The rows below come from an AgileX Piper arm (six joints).
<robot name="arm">
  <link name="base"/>
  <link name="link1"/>
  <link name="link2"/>
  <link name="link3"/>
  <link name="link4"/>
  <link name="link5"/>
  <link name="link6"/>
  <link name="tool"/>
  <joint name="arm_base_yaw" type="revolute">
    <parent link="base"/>
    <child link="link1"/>
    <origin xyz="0 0 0.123" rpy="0 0 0"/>
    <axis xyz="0 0 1"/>
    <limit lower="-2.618" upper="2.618"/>
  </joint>
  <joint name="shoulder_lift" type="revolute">
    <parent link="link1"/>
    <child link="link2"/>
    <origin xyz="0 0 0" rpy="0 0 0"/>
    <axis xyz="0 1 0"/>
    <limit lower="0" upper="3.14"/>
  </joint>
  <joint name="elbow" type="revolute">
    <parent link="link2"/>
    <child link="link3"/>
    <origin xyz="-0.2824 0 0.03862" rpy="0 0 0"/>
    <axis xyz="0 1 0"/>
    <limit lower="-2.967" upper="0"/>
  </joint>
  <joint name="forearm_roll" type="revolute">
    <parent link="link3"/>
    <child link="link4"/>
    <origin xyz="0.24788 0 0.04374" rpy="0 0 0"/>
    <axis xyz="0.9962 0 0.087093"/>
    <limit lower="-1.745" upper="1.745"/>
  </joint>
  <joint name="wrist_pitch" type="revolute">
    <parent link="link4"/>
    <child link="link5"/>
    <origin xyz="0 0 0" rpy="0 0 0"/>
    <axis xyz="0 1 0"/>
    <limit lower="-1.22" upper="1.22"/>
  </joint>
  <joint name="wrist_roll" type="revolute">
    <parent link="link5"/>
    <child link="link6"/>
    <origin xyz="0.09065 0 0.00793" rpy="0 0 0"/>
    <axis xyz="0.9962 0 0.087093"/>
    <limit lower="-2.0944" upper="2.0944"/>
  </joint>
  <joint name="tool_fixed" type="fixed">
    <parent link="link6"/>
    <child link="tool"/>
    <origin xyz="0 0 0" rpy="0 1.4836 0"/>
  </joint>
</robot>
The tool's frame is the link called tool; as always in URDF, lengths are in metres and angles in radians.
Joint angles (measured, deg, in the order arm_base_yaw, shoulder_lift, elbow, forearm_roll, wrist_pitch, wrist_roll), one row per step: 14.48, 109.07, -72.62, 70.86, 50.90, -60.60; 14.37, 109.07, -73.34, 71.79, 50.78, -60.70; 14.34, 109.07, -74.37, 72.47, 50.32, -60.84; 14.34, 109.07, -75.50, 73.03, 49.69, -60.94; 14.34, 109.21, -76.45, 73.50, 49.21, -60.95; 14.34, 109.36, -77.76, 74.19, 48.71, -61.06; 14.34, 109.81, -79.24, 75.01, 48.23, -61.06; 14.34, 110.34, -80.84, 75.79, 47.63, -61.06; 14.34, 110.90, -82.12, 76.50, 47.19, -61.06; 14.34, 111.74, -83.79, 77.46, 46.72, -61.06; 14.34, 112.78, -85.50, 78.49, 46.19, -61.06; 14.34, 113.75, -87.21, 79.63, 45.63, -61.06; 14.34, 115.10, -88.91, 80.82, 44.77, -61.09; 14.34, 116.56, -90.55, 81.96, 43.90, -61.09; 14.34, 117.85, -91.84, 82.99, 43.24, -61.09
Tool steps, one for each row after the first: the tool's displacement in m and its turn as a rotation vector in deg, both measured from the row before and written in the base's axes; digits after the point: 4 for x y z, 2 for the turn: 0.0029, 0.0002, 0.0042, 0.88, -0.63, -0.63; 0.0038, 0.0006, 0.0053, 0.61, -1.16, -0.68; 0.0040, 0.0006, 0.0057, 0.49, -1.31, -0.75; 0.0035, 0.0006, 0.0039, 0.42, -0.88, -0.62; 0.0044, 0.0008, 0.0058, 0.67, -1.25, -0.69; 0.0053, 0.0011, 0.0047, 0.80, -0.99, -0.78; 0.0057, 0.0011, 0.0047, 0.75, -1.07, -0.86; 0.0047, 0.0009, 0.0029, 0.66, -0.68, -0.68; 0.0062, 0.0013, 0.0031, 0.91, -0.73, -0.80; 0.0067, 0.0014, 0.0018, 0.92, -0.57, -0.87; 0.0065, 0.0013, 0.0024, 1.04, -0.61, -0.94; 0.0077, 0.0012, -0.0007, 0.88, -0.31, -1.21; 0.0077, 0.0012, -0.0021, 0.81, -0.11, -1.21; 0.0063, 0.0010, -0.0028, 0.73, 0.10, -0.98
